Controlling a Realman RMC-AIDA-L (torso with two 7-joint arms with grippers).
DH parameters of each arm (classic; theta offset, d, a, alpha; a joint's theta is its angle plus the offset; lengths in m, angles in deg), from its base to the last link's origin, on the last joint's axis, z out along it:
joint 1: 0 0.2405 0 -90
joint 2: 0 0 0 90
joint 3: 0 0.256 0 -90
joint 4: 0 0 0 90
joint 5: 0 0.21 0 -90
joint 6: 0 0 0 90
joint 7: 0 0.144 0 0
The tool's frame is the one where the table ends.
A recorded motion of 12 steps. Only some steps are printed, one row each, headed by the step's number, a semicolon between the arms.
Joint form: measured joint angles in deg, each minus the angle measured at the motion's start. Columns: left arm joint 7, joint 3, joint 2, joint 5, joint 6, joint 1, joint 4; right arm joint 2, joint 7, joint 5, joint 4, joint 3, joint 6, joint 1.
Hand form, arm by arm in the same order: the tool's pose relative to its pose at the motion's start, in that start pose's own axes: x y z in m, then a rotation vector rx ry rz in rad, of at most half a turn. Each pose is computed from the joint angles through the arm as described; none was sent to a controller.
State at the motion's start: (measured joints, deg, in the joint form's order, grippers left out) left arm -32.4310 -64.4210 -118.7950 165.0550 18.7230 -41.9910 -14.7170; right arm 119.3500 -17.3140 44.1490 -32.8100 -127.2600 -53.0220 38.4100
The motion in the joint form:
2: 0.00 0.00 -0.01 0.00 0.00 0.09 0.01; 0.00 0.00 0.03 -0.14 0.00 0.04 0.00
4: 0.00 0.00 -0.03 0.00 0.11 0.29 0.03; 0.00 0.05 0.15 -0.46 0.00 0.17 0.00
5: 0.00 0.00 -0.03 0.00 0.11 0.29 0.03; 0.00 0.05 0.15 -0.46 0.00 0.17 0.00
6: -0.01 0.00 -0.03 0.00 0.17 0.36 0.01; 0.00 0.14 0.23 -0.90 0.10 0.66 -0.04
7: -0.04 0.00 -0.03 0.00 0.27 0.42 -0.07; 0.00 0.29 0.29 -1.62 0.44 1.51 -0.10
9: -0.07 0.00 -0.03 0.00 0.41 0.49 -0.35; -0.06 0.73 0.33 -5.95 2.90 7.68 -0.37
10: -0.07 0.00 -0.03 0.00 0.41 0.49 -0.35; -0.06 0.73 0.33 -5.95 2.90 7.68 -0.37
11: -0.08 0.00 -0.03 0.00 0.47 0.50 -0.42; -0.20 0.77 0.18 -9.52 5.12 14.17 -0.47
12: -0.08 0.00 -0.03 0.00 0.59 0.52 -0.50; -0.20 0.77 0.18 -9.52 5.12 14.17 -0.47
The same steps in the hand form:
2: -0.0007 -0.0003 -0.0003 0.0009 -0.0011 -0.0009; -0.0005 0.0003 0.0003 -0.0003 -0.0012 0.0017
4: -0.0021 -0.0009 -0.0009 0.0018 -0.0020 -0.0030; -0.0015 0.0010 0.0010 -0.0004 -0.0030 0.0069
5: -0.0021 -0.0009 -0.0009 0.0018 -0.0020 -0.0030; -0.0015 0.0010 0.0010 -0.0004 -0.0030 0.0069
6: -0.0024 -0.0010 -0.0011 0.0017 -0.0016 -0.0038; -0.0021 0.0018 0.0018 -0.0013 -0.0004 0.0140
7: -0.0023 -0.0007 -0.0012 0.0004 0.0002 -0.0050; -0.0031 0.0025 0.0033 -0.0011 0.0041 0.0255
9: -0.0013 0.0004 -0.0011 -0.0038 0.0048 -0.0066; -0.0084 0.0062 0.0132 -0.0056 0.0431 0.0821
10: -0.0013 0.0004 -0.0011 -0.0038 0.0048 -0.0066; -0.0084 0.0062 0.0132 -0.0056 0.0431 0.0821
11: -0.0010 0.0008 -0.0010 -0.0051 0.0064 -0.0070; -0.0114 0.0092 0.0216 -0.0207 0.0927 0.1180
12: -0.0006 0.0012 -0.0010 -0.0071 0.0089 -0.0073; -0.0114 0.0092 0.0216 -0.0207 0.0927 0.1180

